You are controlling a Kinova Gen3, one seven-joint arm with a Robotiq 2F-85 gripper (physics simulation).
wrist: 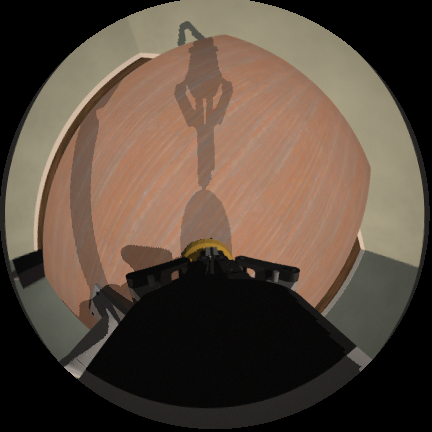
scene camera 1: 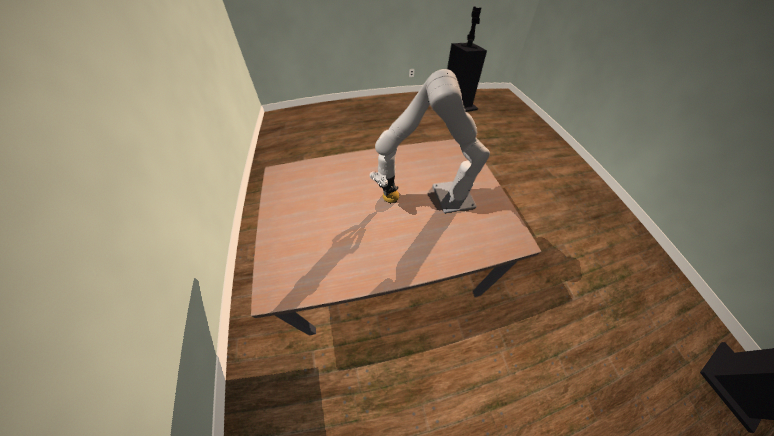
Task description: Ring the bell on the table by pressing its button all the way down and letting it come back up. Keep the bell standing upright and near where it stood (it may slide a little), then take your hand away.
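Seen in the pictures: gripper, between the fingertips: (wrist: 210, 253) (scene camera 1: 386, 194); arm's base, origin of its link: (wrist: 115, 326) (scene camera 1: 457, 193).
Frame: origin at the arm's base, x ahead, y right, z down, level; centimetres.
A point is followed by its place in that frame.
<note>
A yellow bell (scene camera 1: 391, 198) @(x 34.1, y 8.6, z -1.3 cm) (wrist: 207, 244) @(x 36.4, y 10.1, z -0.9 cm) stands upright on the table (scene camera 1: 303, 216) @(x 77.9, y 16.8, z 1.7 cm) (wrist: 280, 150) @(x 57.0, y 14.5, z 1.6 cm), directly under the hand. My gripper (scene camera 1: 389, 191) @(x 36.0, y 10.7, z -2.9 cm) (wrist: 210, 253) @(x 36.0, y 10.7, z -2.9 cm) is shut with nothing between its fingers and points down at the top of the bell. In the wrist view the fingertips overlap the bell's middle, and a yellow rim shows beyond them. The fingertips hide the button, so I cannot tell how far down it is or whether they touch it.
The arm's grey base (scene camera 1: 452, 199) @(x 4.8, y -2.5, z 0.0 cm) is bolted to the table, to the right of the bell in the scene view. Shadows of the arm and hand fall across the table. A black pedestal (scene camera 1: 465, 67) stands on the floor behind the table.
</note>
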